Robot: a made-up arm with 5 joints.
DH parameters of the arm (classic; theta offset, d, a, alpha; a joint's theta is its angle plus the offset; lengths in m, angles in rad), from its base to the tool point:
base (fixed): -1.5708 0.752 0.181 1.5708
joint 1: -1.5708 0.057 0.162 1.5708
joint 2: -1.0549 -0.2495 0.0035 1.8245
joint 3: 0 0.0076 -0.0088 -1.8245
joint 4: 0.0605 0 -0.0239 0
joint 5: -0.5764 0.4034 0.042 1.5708
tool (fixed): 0 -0.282 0 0
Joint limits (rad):
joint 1: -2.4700..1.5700
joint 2: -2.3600..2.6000
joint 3: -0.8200..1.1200
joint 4: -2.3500..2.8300
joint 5: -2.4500..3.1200
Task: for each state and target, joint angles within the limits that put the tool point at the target. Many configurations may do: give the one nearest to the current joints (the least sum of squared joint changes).
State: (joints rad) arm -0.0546 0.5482 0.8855 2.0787 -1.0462
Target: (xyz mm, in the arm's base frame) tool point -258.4 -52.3 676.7
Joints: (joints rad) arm 0.5193 1.0506 0.8950 1.5355 -1.4967
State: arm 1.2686 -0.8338 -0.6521 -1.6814 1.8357
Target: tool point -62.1 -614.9 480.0
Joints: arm 1.2592 -0.0991 -0.4294 -1.4438 2.0732
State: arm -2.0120 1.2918 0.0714 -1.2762 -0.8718
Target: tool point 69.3 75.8 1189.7
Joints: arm -2.4700 1.4404 -0.5494 -1.2685 -1.0383
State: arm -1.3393 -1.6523 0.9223 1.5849 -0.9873
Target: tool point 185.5 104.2 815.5
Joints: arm -1.2626 -2.1007 0.5267 1.4692 -1.1196
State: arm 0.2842 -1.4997 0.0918 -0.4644 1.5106
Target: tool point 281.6 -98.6 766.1
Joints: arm -0.3572 -1.8676 -0.5026 -0.9266 1.2603
